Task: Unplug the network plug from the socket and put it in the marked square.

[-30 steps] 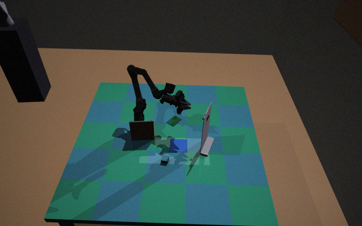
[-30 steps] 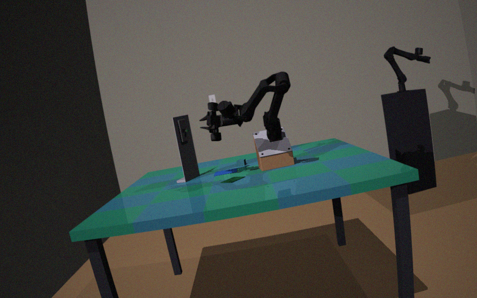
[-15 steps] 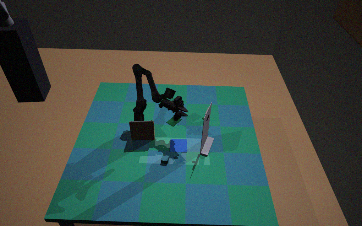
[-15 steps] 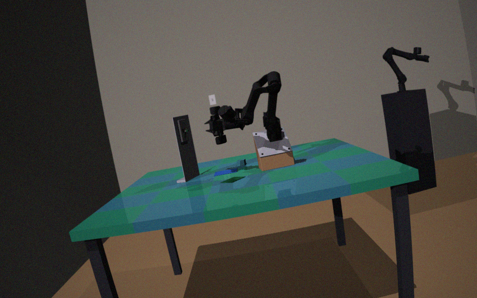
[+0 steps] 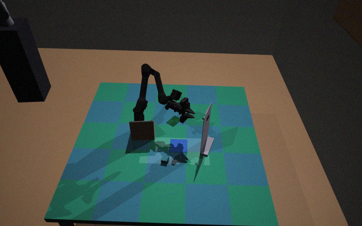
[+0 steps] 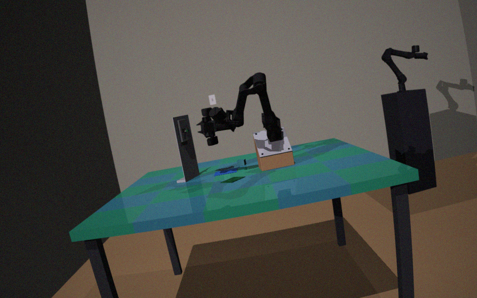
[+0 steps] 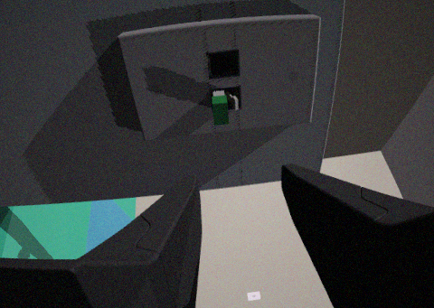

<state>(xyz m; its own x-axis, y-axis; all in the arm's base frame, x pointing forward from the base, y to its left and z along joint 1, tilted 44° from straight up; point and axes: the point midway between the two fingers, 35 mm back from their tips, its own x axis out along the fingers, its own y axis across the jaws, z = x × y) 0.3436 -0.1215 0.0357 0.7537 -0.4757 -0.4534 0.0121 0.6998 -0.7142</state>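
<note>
Now: gripper tip 6 cm short of the green plug and 3 cm to the left of it. From my gripper tip the other things lie so: blue square: 10 cm behind, 3 cm to the right, 25 cm below; small dark block: 20 cm behind, 15 cm to the right, 24 cm below; grey upright panel: 9 cm ahead, 4 cm to the right, 10 cm below.
</note>
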